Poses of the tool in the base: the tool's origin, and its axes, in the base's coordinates. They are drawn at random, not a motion.
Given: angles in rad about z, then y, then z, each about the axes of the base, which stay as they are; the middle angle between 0 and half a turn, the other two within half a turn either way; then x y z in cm.
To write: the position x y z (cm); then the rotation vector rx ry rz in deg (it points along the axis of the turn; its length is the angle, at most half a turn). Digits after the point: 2 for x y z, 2 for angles.
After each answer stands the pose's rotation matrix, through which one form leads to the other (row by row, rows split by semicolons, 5 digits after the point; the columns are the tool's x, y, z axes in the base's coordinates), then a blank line. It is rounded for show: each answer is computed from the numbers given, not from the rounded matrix.
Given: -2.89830 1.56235 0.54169 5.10 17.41 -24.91
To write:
5.10 17.41 -24.91 -107.42 -16.15 -101.22
0.11718 0.50214 0.85681; -0.21064 -0.83056 0.51557; 0.97052 -0.24089 0.00845

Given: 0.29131 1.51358 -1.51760 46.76 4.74 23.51
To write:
46.76 4.74 23.51 71.85 56.50 -55.69
0.28971 0.95564 0.05308; -0.03943 0.06733 -0.99695; -0.95630 0.28674 0.05719

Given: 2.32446 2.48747 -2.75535 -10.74 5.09 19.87
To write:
-10.74 5.09 19.87 80.97 -117.92 -10.37
-0.22836 -0.79383 -0.56364; -0.88004 0.41591 -0.22921; 0.41638 0.44368 -0.79358

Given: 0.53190 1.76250 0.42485 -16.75 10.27 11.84
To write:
-16.75 10.27 11.84 5.56 103.84 39.47
-0.35866 -0.26720 0.89441; 0.39440 0.82506 0.40463; -0.84606 0.49788 -0.19053

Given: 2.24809 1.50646 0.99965 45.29 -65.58 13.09
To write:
45.29 -65.58 13.09 -70.24 -97.51 -127.99
-0.67737 0.50014 0.53948; 0.38738 -0.38093 0.83954; 0.62539 0.77766 0.06429

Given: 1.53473 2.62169 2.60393 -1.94 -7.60 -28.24
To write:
-1.94 -7.60 -28.24 82.30 -138.99 -37.73
-0.48492 -0.76340 -0.42670; -0.87438 0.41320 0.25442; -0.01791 0.49647 -0.86787

